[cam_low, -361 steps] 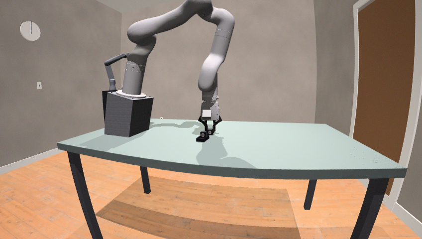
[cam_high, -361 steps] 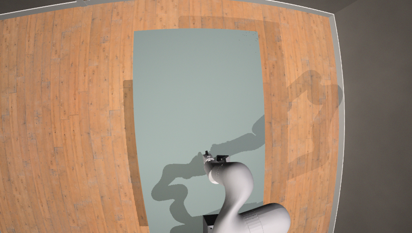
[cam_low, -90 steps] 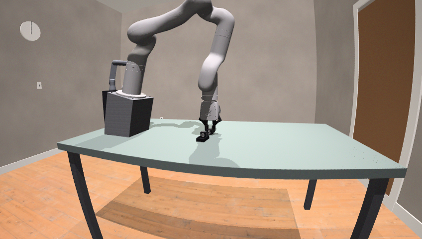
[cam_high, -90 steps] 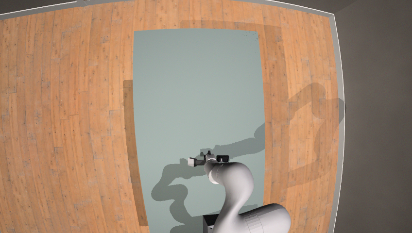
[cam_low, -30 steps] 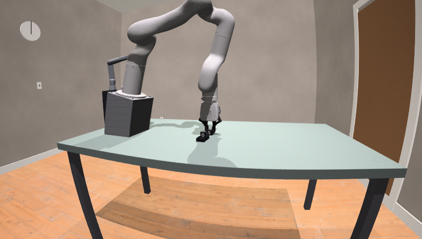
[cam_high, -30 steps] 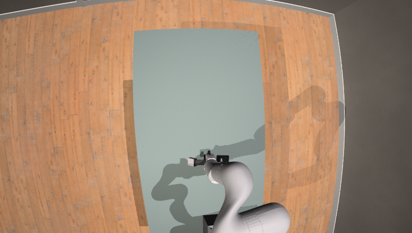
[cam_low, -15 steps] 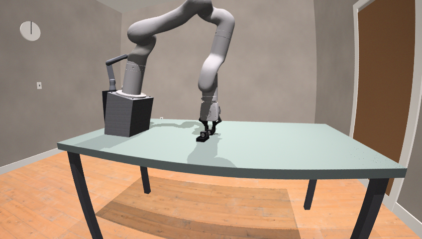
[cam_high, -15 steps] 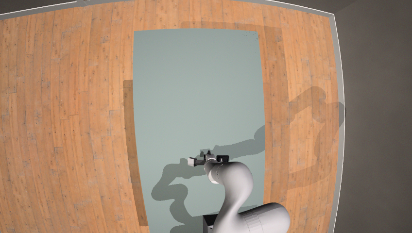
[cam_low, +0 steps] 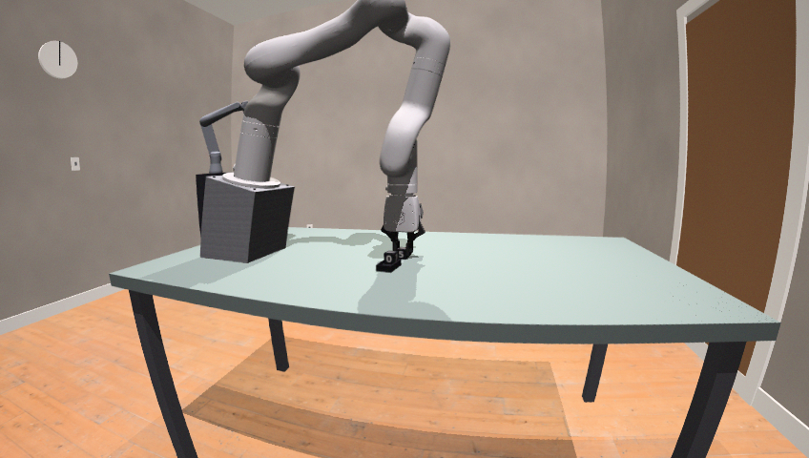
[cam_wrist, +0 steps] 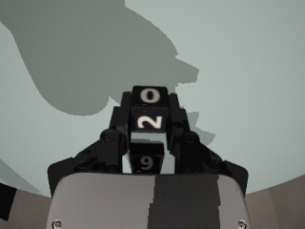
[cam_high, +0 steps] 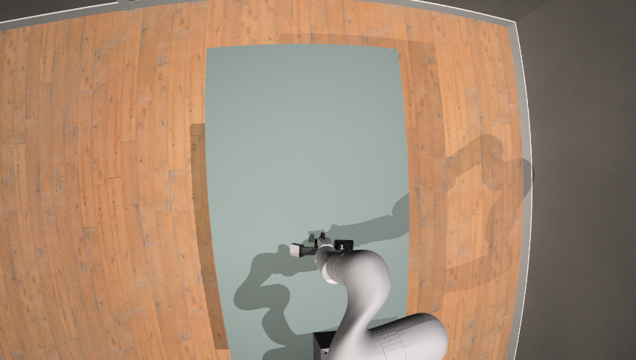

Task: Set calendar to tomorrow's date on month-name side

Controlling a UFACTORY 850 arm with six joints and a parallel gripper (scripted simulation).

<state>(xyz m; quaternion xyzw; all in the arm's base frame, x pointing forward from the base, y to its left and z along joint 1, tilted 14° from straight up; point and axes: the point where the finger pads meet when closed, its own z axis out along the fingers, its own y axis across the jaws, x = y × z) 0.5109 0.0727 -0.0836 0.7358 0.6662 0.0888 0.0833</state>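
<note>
Right now the black cube is 10 mm below my hand. From my hand the other things lie so: black tray: 10 mm behind, 110 mm to the right, 20 mm below.
</note>
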